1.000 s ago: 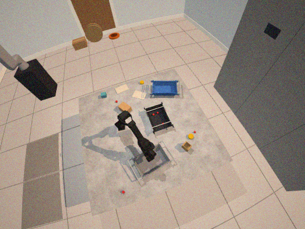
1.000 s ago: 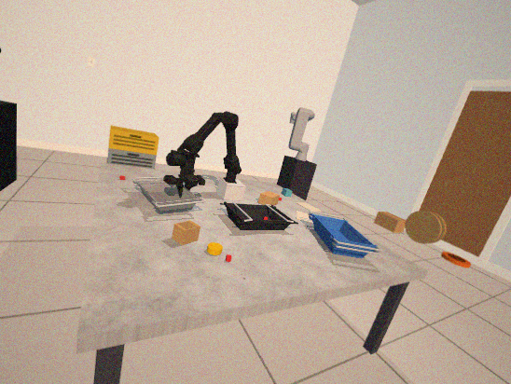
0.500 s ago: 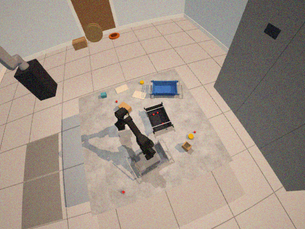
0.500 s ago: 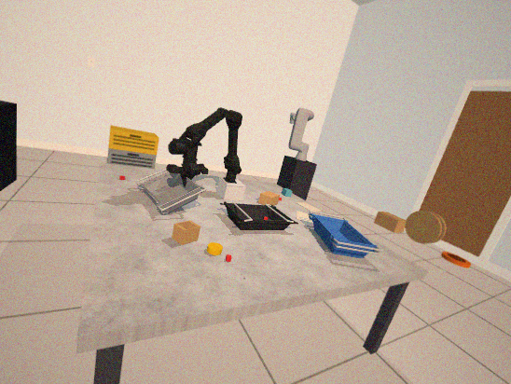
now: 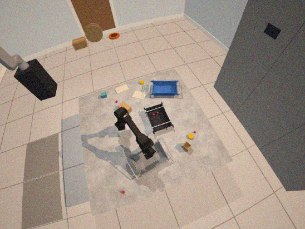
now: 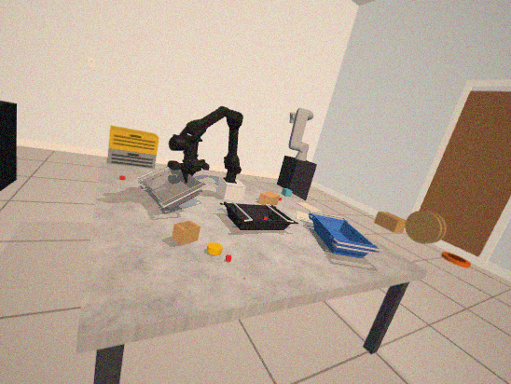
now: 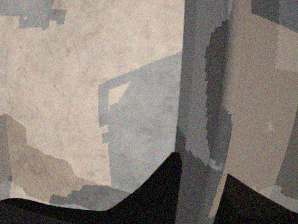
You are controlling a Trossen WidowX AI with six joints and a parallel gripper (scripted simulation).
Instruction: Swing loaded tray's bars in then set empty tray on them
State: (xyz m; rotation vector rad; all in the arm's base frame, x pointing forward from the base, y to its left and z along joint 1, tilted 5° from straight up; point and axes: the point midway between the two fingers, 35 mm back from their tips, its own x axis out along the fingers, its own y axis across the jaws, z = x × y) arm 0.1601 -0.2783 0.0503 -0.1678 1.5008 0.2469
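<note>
Right now the grey tray is 8 cm to the right of my gripper tip, 2 cm ahead of it and 1 cm below it. The rest, counted from my gripper tip: tan box (37 cm ahead, 8 cm below, 5 cm to the right); then red block (50 cm ahead, 9 cm below, 6 cm to the left); then tan block (53 cm to the left, 10 cm behind, 7 cm below).
</note>
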